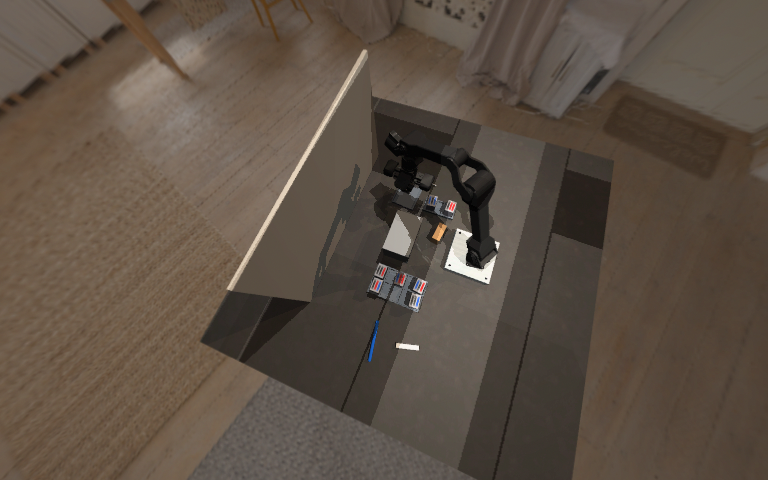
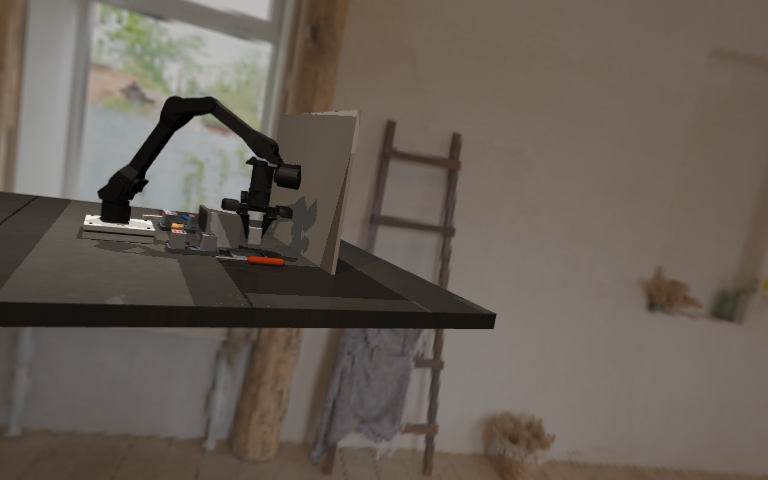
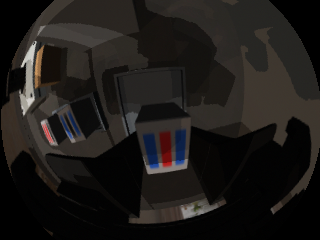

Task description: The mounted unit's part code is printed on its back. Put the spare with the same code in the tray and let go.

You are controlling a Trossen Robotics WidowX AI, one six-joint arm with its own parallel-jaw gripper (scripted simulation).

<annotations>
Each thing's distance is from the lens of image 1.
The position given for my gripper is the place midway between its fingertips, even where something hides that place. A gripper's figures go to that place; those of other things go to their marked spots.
my gripper (image 1: 407, 186): 0.98 m
grey mounted unit (image 1: 404, 230): 0.85 m
tall beige panel (image 1: 291, 252): 0.68 m
The marked spots on the grey mounted unit and the tall beige panel are 0.40 m apart.
</annotations>
